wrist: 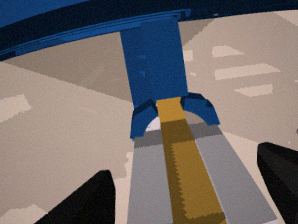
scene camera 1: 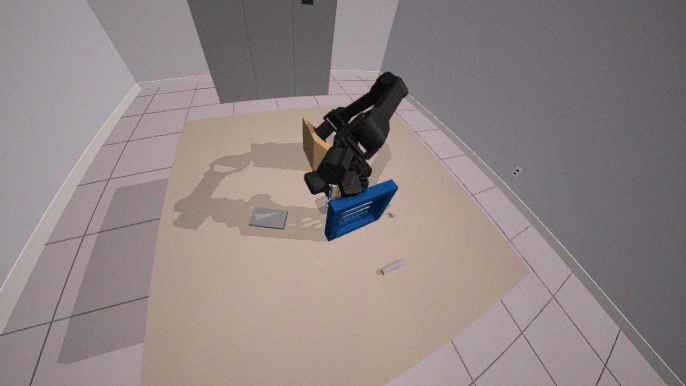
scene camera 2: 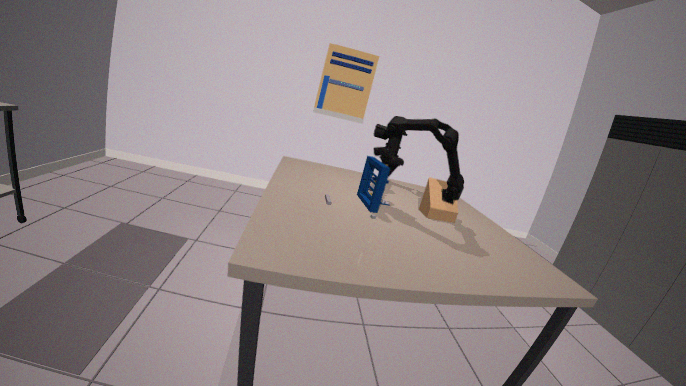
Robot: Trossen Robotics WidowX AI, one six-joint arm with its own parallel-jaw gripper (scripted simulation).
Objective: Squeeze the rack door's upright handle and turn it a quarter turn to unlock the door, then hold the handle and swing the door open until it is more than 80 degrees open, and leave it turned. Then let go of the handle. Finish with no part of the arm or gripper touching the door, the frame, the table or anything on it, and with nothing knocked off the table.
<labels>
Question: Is my gripper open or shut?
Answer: Open.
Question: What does my gripper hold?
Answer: Nothing.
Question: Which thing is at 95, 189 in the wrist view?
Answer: My gripper.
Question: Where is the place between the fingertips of my gripper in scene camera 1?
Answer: At 335, 192
</labels>
